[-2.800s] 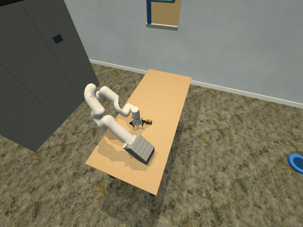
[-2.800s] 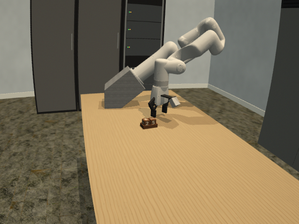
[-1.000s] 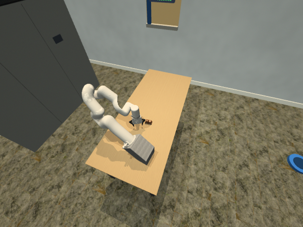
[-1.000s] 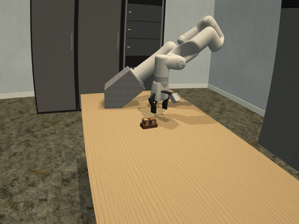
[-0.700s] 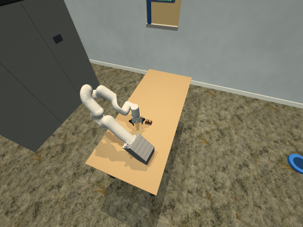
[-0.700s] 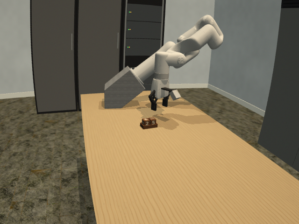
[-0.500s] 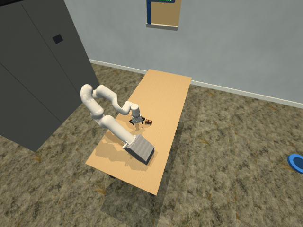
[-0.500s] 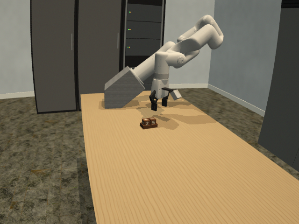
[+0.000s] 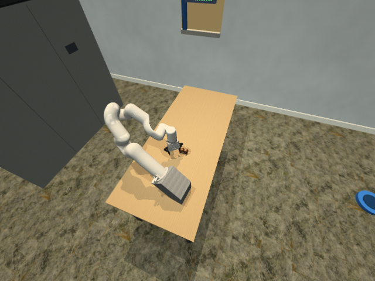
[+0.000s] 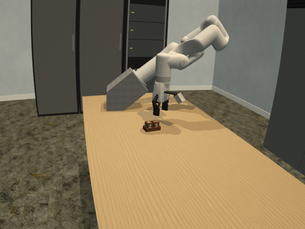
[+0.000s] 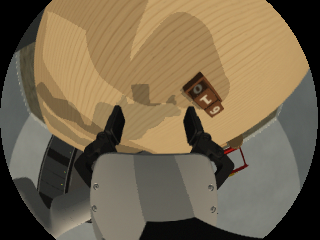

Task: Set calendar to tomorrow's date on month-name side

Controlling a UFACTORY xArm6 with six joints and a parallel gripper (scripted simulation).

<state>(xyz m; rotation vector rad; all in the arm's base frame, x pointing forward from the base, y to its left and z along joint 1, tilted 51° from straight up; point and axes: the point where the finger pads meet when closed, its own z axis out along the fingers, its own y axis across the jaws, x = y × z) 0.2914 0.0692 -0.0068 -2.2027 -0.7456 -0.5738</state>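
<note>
The brown calendar tray is 6 cm to the right of my hand, 6 cm below it and 6 cm ahead of it.
</note>
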